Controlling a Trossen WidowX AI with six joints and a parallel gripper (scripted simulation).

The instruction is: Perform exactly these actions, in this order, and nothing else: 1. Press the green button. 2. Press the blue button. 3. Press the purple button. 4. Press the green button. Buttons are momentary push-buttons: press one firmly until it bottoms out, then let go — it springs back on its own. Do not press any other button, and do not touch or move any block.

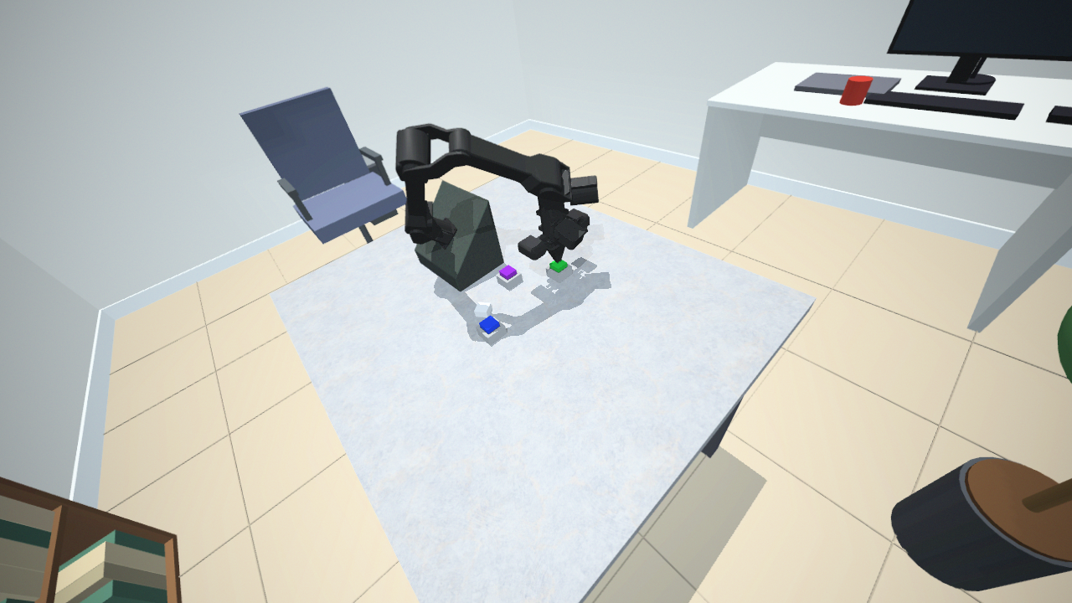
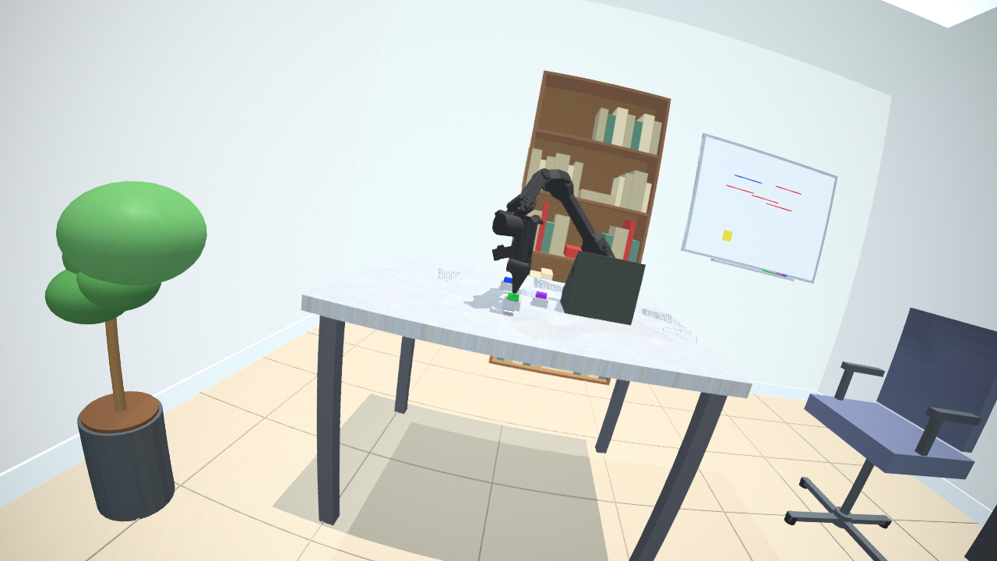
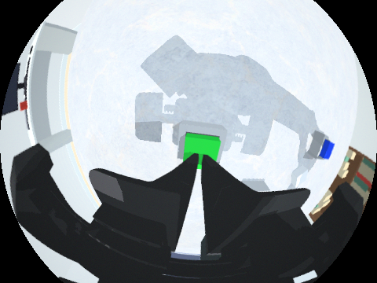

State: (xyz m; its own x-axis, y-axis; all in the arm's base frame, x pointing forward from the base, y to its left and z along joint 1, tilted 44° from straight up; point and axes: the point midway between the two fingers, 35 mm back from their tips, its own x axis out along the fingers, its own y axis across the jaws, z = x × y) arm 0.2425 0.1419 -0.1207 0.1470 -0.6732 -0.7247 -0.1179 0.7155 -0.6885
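Now: gripper tip 10 mm above the green button. Also, from my gripper tip: purple button 70 mm behind, 110 mm to the right, 10 mm below; then blue button 60 mm ahead, 240 mm to the right, 10 mm below.
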